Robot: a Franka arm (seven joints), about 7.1 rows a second.
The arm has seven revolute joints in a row. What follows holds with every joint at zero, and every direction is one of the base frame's.
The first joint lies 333 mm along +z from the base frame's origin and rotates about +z.
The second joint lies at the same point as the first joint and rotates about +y.
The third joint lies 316 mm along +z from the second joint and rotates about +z.
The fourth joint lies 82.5 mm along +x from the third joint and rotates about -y.
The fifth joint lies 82.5 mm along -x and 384 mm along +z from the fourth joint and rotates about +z.
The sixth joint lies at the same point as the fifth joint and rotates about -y.
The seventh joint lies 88 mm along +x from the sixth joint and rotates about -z.
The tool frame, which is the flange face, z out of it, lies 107 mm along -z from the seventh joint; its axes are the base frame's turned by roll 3.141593, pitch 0 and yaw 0 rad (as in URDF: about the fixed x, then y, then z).
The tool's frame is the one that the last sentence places.
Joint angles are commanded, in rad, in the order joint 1, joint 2, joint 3, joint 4, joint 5, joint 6, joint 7. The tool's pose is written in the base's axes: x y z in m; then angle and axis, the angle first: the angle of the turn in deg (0 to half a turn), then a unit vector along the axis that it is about. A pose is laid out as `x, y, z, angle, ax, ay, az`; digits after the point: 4 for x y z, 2 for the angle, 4 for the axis.
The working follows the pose.
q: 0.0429, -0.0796, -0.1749, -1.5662, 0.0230, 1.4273, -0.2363
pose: 0.5100, -0.0692, 0.6564, 177.30, -0.9982, -0.0539, 0.0264
Where each joint sits with the arm in this pose, in the base's axes (m; each line is computed from the numbers above, not from the rounded line before):
joint 1: 0.0000 0.0000 0.3330
joint 2: 0.0000 0.0000 0.3330
joint 3: -0.0251 -0.0011 0.6480
joint 4: 0.0564 -0.0119 0.6545
joint 5: 0.4288 -0.0628 0.7685
joint 6: 0.4288 -0.0628 0.7685
joint 7: 0.5159 -0.0739 0.7632
the tool: 0.5100 -0.0692 0.6564

